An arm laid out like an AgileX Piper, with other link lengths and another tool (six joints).
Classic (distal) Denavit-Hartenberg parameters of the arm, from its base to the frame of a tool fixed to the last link. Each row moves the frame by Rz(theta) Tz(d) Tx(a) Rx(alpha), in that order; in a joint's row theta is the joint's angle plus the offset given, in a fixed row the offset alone. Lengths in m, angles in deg.
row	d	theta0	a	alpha
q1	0.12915	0	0	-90
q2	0	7.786	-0.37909	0
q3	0	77.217	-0.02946	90
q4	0.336	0	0	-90
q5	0	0	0	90
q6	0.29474	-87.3	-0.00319	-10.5
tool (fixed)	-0.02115	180	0	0
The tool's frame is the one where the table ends.
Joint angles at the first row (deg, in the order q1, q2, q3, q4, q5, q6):
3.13 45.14 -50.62 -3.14 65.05 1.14
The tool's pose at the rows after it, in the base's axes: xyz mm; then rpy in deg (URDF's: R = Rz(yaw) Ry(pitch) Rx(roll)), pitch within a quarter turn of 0, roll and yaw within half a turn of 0:
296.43, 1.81, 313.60, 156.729, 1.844, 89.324
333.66, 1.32, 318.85, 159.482, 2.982, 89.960
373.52, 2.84, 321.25, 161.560, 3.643, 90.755
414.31, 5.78, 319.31, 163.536, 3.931, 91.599
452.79, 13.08, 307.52, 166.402, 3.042, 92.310
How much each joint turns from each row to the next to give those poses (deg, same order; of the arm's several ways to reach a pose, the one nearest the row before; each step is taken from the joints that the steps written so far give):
0.00 7.61 -5.83 -0.88 0.06 0.00
0.00 7.72 -6.03 -0.56 1.07 -0.80
0.00 7.44 -6.07 -0.14 0.68 -0.87
0.00 7.36 -6.25 0.18 0.81 -0.86
0.00 7.50 -6.08 1.21 1.38 -0.61

